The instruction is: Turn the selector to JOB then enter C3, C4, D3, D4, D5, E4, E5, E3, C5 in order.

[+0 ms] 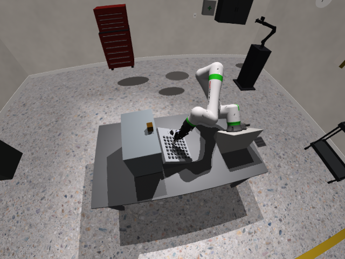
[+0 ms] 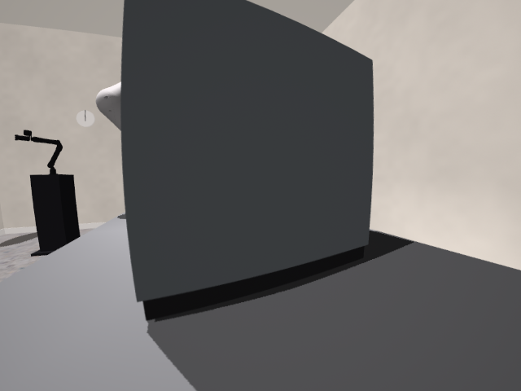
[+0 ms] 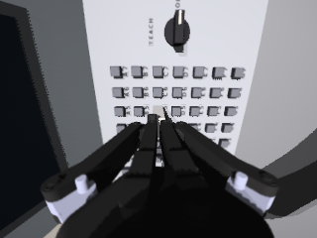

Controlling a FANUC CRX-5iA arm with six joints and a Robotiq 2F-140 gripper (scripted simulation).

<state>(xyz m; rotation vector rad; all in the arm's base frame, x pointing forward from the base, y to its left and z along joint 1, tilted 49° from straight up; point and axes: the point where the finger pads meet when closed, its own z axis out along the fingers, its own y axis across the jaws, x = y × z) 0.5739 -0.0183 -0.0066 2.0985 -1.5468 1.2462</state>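
Now: the key 1 cm behind my hand, 7 cm to the left of it and 6 cm below it. From my hand the other things lie so: white keypad panel: 2 cm ahead, 1 cm to the right, 9 cm below; then black selector knob: 13 cm to the right, 5 cm below.
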